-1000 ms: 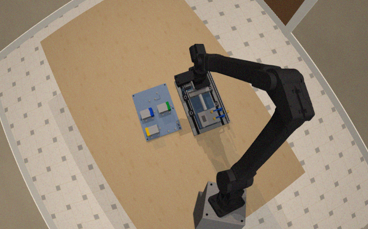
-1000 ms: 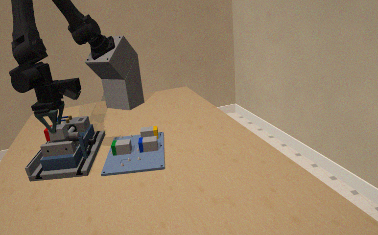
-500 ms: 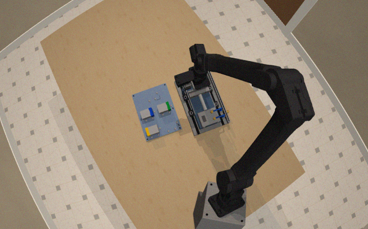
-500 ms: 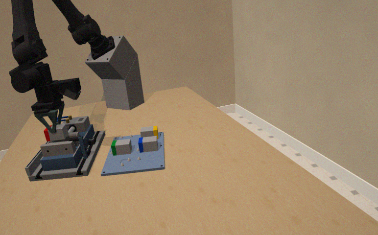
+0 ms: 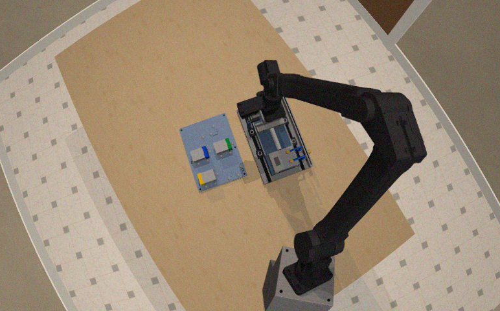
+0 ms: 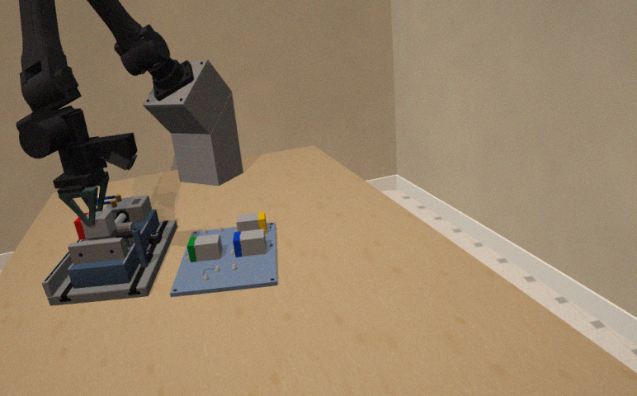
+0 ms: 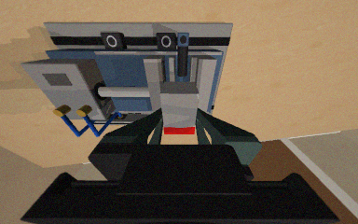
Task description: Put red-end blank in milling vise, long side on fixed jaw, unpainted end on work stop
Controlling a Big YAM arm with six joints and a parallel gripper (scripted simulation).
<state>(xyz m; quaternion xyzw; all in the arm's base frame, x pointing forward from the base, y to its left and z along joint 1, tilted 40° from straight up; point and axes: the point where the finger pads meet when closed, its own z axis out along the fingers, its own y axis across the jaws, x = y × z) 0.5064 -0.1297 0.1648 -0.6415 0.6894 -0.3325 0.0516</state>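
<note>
Now: the fixed jaw 5 cm below my hand and 3 cm ahead of it. Also, from my hand: red-ended blank: 2 cm below; green-ended blank: 19 cm to the left, 11 cm below, 1 cm ahead; work stop: 5 cm to the left, 4 cm below, 1 cm ahead.
</note>
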